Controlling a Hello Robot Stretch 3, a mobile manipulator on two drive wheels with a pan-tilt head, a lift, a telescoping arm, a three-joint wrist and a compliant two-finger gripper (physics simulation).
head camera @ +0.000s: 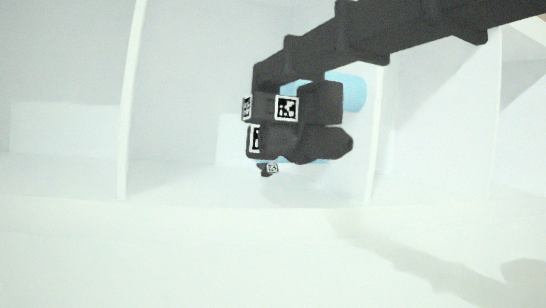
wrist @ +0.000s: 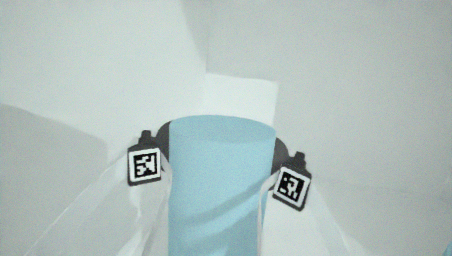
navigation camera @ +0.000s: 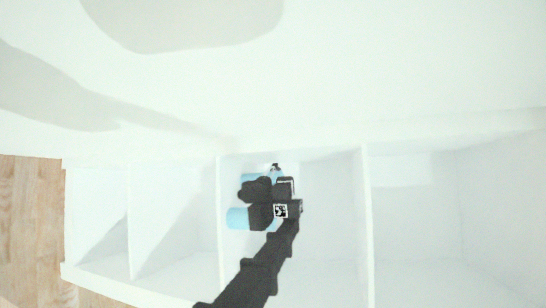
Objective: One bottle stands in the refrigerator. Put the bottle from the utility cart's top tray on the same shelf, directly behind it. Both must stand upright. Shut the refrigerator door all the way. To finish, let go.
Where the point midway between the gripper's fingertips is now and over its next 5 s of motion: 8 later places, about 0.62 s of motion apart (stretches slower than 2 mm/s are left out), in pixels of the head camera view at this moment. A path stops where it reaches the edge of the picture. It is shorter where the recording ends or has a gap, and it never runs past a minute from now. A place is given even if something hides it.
The gripper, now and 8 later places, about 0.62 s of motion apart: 265, 145; 259, 145; 251, 145; 249, 141; 254, 103; 258, 84; 261, 84; 260, 83; 262, 83
